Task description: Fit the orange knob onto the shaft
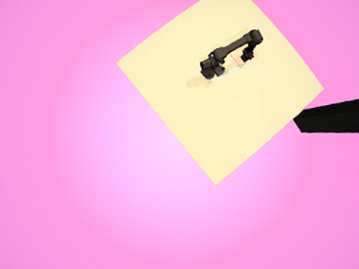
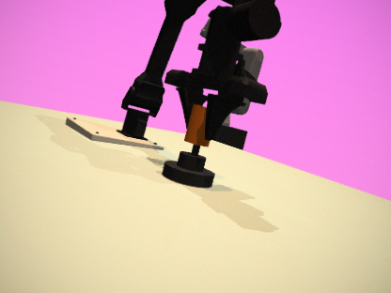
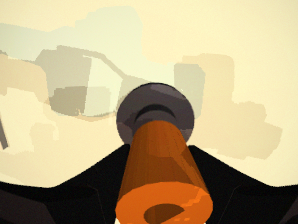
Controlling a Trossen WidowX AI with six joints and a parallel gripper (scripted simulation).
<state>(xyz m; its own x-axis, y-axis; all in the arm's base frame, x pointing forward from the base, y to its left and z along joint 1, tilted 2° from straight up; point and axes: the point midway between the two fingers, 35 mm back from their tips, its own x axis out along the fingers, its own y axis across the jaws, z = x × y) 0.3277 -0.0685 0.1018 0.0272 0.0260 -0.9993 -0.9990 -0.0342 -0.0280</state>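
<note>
My gripper tip is 2 cm below the orange knob. The rest, counted from my gripper tip: dark pedestal 4 cm below.
</note>
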